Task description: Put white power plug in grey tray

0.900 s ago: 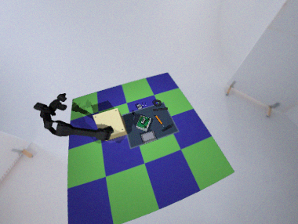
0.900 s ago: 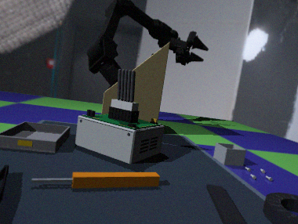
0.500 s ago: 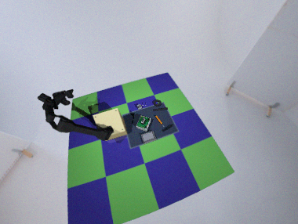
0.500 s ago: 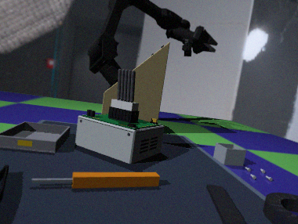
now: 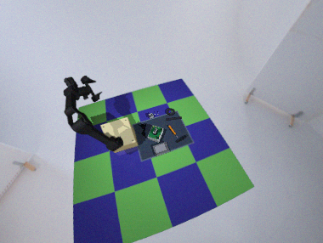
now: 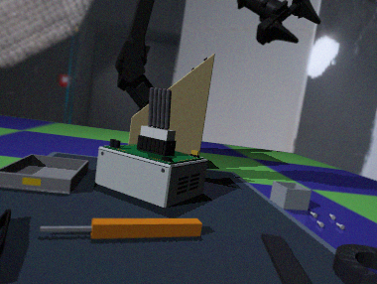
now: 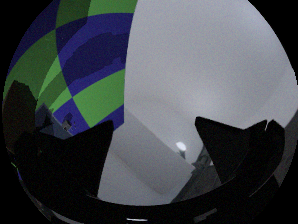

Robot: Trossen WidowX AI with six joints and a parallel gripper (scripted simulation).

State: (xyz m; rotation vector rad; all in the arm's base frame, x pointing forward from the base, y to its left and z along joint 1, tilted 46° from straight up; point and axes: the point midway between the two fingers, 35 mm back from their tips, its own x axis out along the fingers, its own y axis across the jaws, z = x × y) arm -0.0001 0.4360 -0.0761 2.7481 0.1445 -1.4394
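The white power plug lies 390 mm to the right of my gripper tip, 300 mm ahead of it and 280 mm below it. The rest, counted from my gripper tip: black bar 520 mm ahead, 360 mm below, 300 mm to the right; then dark mat 390 mm to the right, 360 mm below, 350 mm ahead.
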